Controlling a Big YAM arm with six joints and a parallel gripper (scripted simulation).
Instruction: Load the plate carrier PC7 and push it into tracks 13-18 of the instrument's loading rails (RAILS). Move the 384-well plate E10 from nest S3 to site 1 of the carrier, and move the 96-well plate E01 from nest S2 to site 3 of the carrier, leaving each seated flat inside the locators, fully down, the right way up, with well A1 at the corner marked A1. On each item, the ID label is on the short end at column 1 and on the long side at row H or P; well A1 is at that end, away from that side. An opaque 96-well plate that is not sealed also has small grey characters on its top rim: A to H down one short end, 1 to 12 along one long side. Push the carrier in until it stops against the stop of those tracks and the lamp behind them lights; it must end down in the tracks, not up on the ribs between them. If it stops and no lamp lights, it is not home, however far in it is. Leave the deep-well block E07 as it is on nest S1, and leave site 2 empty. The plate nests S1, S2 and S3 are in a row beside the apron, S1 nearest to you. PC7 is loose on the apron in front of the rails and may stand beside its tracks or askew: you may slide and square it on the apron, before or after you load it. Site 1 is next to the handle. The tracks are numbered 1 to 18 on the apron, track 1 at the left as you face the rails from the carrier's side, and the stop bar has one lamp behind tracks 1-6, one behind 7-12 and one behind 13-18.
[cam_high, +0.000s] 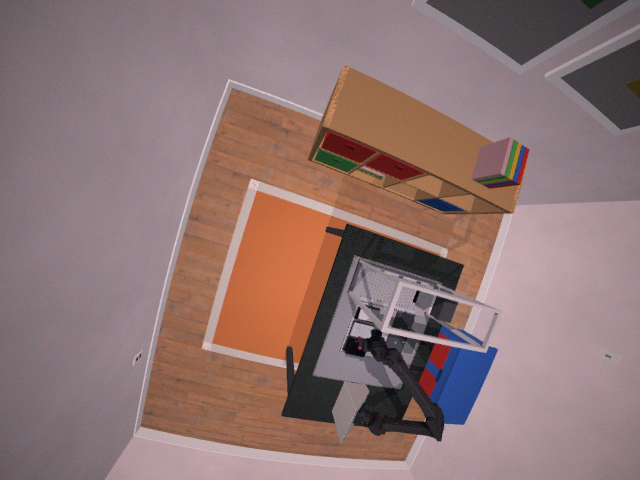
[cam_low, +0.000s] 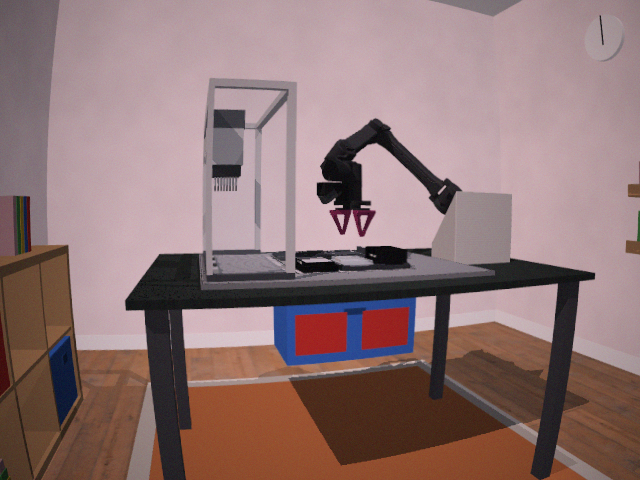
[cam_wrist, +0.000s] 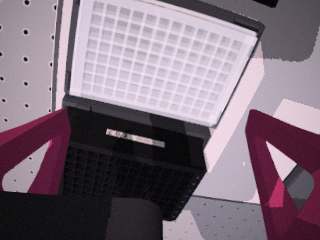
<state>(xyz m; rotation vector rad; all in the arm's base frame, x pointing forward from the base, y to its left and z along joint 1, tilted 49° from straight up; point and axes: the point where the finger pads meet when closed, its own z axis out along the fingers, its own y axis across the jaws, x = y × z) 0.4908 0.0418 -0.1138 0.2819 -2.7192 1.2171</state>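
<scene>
The white 96-well plate E01 lies 8 cm below my hand. The rest, counted from my hand: 384-well plate E10: 11 cm ahead, 8 cm below; then plate carrier PC7: 26 cm to the right, 8 cm below, 1 cm ahead; then dark nest: 11 cm ahead, 9 cm below.
</scene>
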